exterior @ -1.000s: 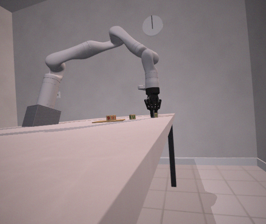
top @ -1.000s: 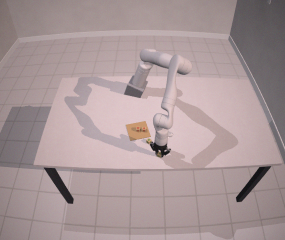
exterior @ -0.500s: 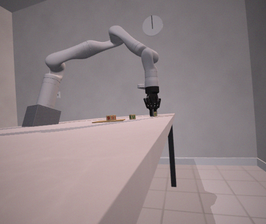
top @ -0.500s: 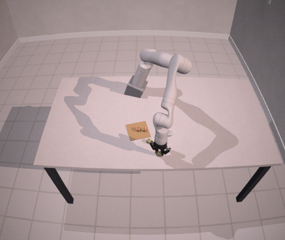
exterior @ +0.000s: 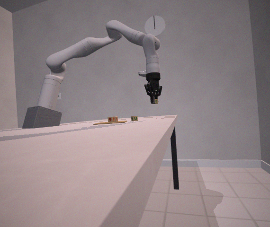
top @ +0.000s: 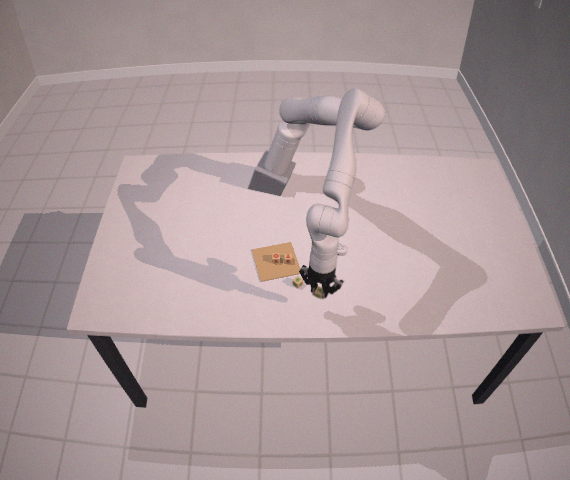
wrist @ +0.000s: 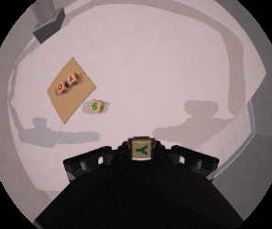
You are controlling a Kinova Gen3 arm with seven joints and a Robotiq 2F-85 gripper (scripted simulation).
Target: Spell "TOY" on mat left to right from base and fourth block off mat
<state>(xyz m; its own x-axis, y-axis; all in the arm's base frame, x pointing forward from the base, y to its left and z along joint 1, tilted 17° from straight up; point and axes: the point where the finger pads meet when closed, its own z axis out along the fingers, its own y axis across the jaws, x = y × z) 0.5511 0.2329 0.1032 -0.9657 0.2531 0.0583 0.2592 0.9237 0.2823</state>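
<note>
The mat lies 17 cm behind my hand, 17 cm to the right of it and 10 cm below it.
</note>
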